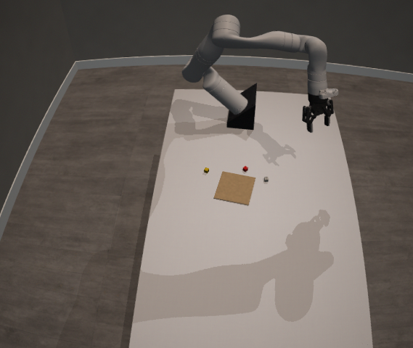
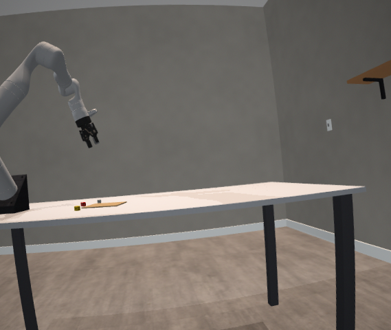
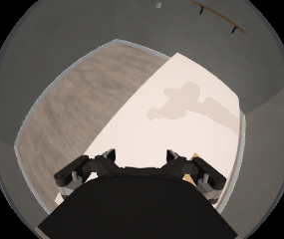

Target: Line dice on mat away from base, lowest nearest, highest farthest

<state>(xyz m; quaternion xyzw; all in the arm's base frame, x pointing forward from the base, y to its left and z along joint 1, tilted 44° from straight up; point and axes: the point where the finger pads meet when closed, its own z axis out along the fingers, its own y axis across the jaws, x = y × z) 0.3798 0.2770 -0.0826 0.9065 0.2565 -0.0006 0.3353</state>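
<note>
Now: hand 27 cm to the left of the red die, 27 cm above it and 4 cm past it. From my hand the other things lie so: yellow die 43 cm to the right, 27 cm below, 4 cm behind; square mat 32 cm to the right, 28 cm below, 5 cm ahead; white die 27 cm below, 19 cm to the right, 2 cm ahead.
</note>
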